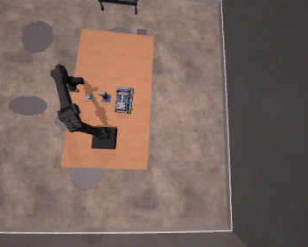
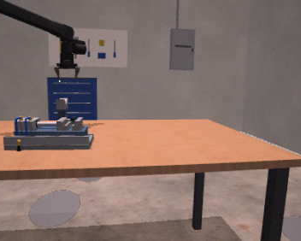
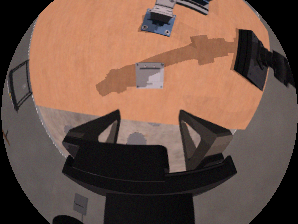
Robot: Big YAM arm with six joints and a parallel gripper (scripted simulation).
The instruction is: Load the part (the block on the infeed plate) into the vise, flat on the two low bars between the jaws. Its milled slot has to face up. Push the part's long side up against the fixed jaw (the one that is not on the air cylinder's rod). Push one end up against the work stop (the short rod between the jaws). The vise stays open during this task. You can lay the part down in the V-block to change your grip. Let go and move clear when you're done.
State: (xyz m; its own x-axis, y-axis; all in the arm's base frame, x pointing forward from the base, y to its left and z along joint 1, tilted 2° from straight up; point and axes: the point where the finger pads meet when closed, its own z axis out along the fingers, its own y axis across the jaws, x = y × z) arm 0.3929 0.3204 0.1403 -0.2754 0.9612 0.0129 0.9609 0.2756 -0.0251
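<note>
My gripper is now 22 cm above the grey part. Also, from my hand: vise 4 cm ahead, 37 cm to the right, 20 cm below.
</note>
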